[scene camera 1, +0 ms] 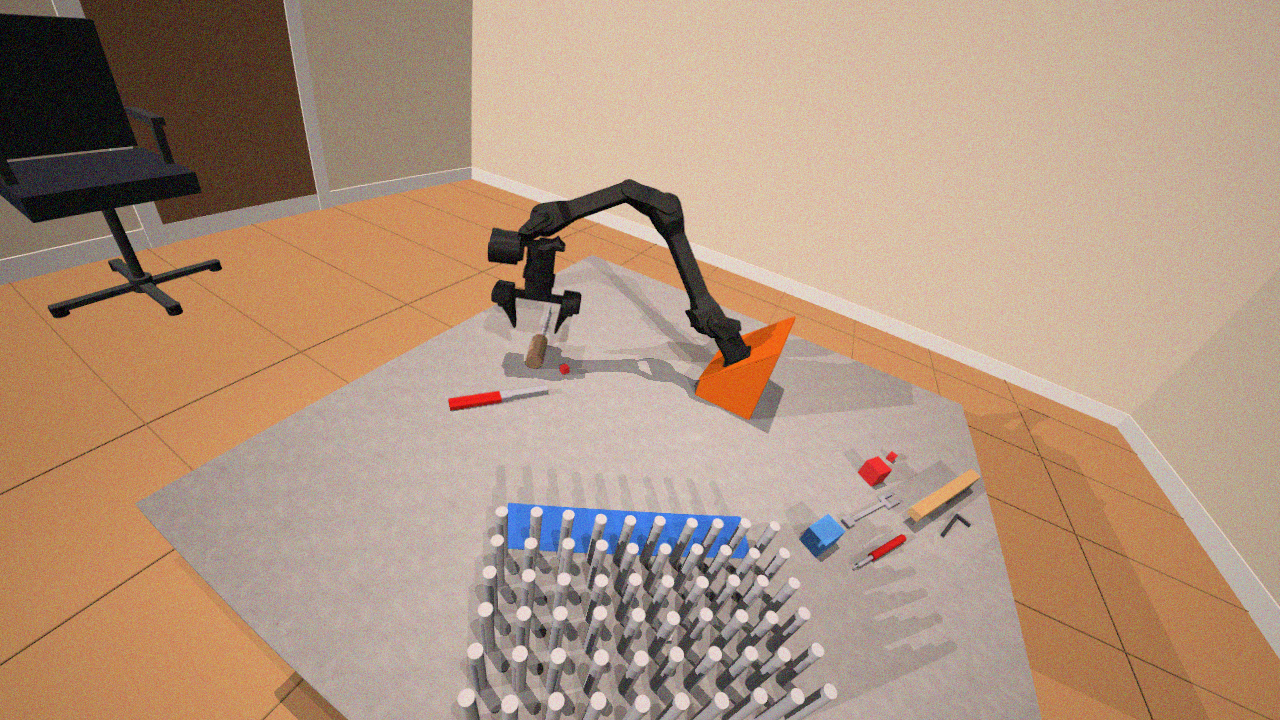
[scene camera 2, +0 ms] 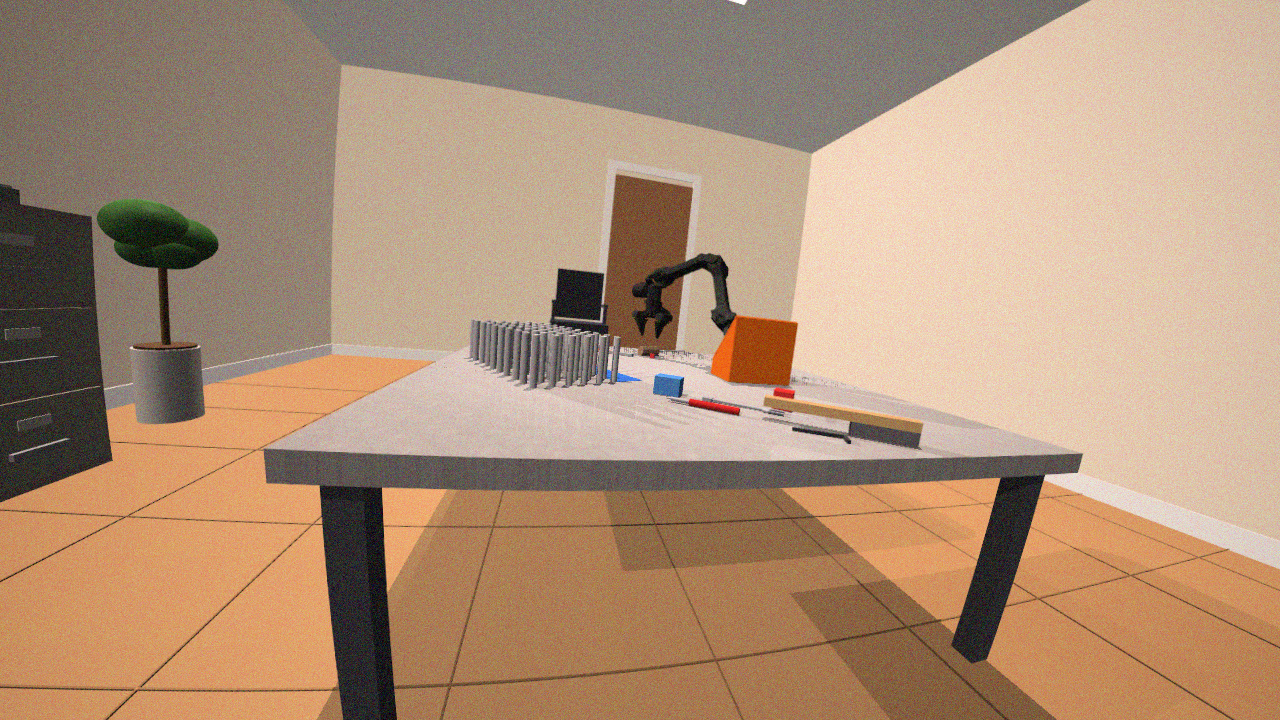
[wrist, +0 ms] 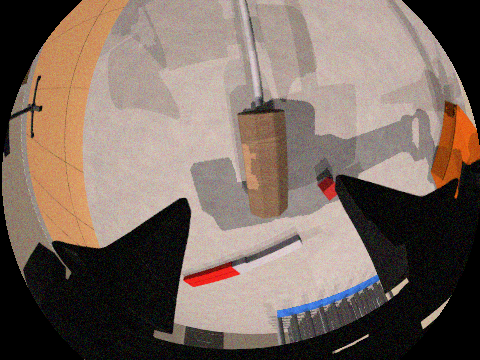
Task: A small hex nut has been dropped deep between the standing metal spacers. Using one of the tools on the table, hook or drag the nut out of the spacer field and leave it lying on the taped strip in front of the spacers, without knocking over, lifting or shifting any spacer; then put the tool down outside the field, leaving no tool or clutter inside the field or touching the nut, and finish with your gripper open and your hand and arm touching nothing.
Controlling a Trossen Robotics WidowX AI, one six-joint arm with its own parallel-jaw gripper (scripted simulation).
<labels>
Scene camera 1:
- my gripper: 535, 329
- blue cube: 819, 537
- blue taped strip: 518, 514
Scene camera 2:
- my gripper: 649, 337
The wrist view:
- my gripper: 265, 194
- blue taped strip: 339, 296
</labels>
